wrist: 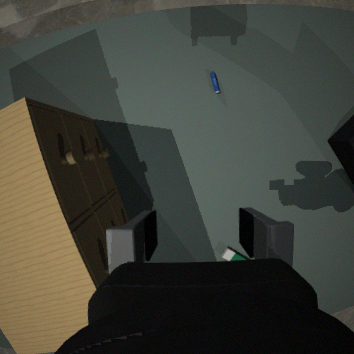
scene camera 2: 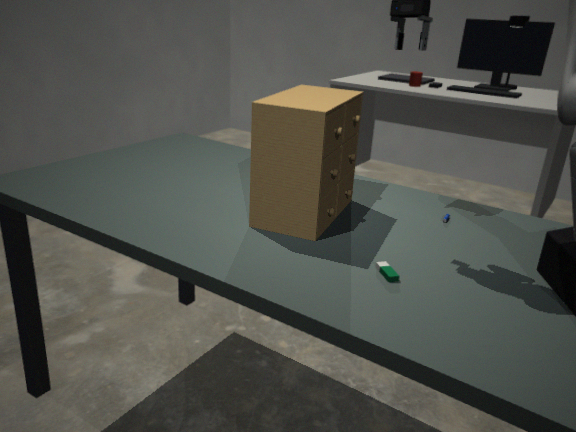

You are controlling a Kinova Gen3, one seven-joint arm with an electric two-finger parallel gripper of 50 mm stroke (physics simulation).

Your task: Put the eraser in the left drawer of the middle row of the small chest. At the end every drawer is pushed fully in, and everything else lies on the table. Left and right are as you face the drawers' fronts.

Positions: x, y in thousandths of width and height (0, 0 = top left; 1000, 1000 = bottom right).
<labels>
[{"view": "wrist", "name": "my gripper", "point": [558, 640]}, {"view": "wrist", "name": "small wooden chest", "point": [151, 804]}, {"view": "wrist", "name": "drawer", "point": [171, 453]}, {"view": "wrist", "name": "drawer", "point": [247, 662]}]
</labels>
